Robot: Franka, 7 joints.
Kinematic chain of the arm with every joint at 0, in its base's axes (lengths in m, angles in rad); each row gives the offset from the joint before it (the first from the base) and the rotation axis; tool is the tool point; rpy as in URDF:
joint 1: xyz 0 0 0.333 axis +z
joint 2: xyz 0 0 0 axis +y
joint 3: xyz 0 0 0.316 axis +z
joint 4: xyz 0.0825 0 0 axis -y
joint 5: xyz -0.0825 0 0.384 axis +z
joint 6: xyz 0 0 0 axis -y
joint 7: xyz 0.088 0 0 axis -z
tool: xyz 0 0 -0.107 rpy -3.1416 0 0
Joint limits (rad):
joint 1: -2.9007..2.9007
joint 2: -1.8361..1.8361
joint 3: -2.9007..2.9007
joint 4: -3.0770..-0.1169
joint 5: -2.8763..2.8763
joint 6: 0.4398..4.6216
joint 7: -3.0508..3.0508
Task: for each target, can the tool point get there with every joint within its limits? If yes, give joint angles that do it. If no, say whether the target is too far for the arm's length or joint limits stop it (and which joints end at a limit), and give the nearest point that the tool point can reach.
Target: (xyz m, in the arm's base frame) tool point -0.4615 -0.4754 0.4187
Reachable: yes | joints -1.3091 1.1082 -1.2947 -1.8666 0.7782 3.4740 -2.2720
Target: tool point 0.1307 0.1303 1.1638
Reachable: yes | joints -0.7880 0.2908 2.3643 -0.6261 -0.9990 2.7646 2.4538
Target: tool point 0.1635 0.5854 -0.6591
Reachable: no: too far | nearest point 0.1283 0.4593 -0.3243 | short by 0.360 m
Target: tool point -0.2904 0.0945 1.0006
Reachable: yes | joints -1.2990 0.0330 -1.9506 -1.0599 0.6499 4.1625 -1.4001
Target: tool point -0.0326 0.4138 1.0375
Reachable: yes | joints 0.4361 0.1025 1.4567 -1.0387 0.2607 3.3390 -0.7972
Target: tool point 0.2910 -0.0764 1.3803
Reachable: no: too far | nearest point 0.2291 -0.0602 1.1575 | short by 0.232 m
